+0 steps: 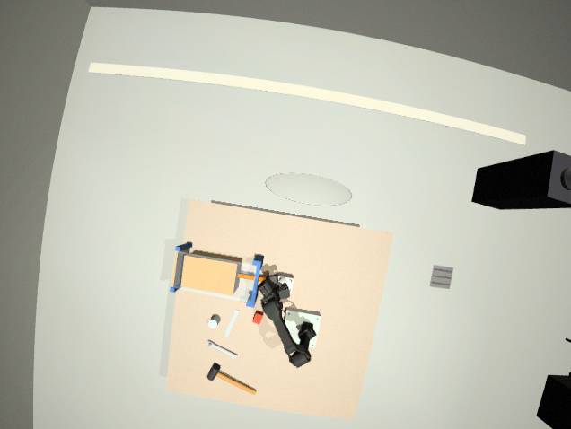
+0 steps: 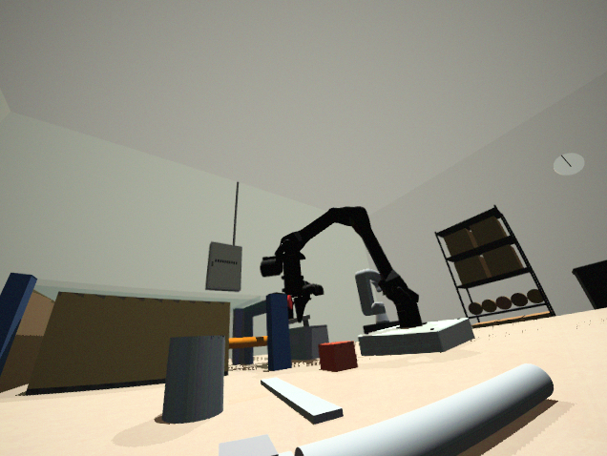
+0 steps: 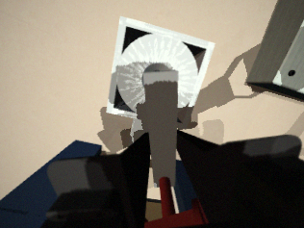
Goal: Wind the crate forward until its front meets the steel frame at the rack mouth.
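The red knob is 50 mm ahead of my gripper tip, 40 mm above it and 20 mm to the left of it. Also, from my gripper tip: winch crank handle 20 mm above, 10 mm to the left, 10 mm ahead; winch 70 mm below, 70 mm behind, 30 mm to the right; blue frame 110 mm ahead, 10 mm to the right, 10 mm above.
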